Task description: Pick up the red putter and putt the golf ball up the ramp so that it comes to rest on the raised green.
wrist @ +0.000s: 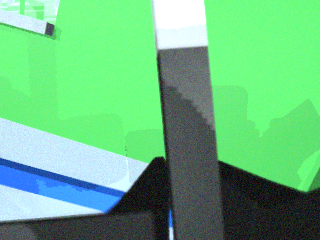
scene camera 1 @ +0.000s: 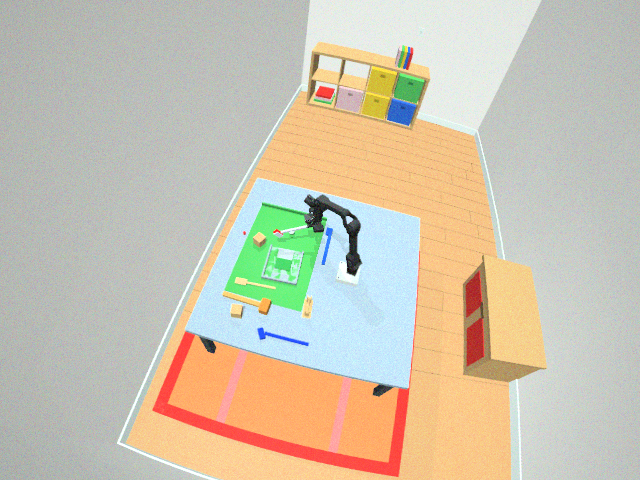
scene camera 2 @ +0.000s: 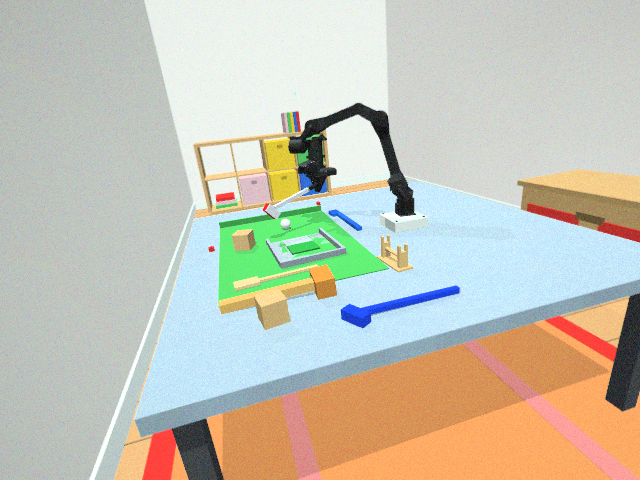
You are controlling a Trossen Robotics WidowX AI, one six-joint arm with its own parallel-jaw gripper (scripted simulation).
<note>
My gripper (scene camera 2: pixel 317 192) holds a red putter. Further things: a green mat (scene camera 2: pixel 234 266) and a wooden rack (scene camera 2: pixel 398 261).
My gripper is seen too in the wrist view (wrist: pixel 177 164). The green mat also shows in the wrist view (wrist: pixel 95 81) and in scene camera 1 (scene camera 1: pixel 250 264).
</note>
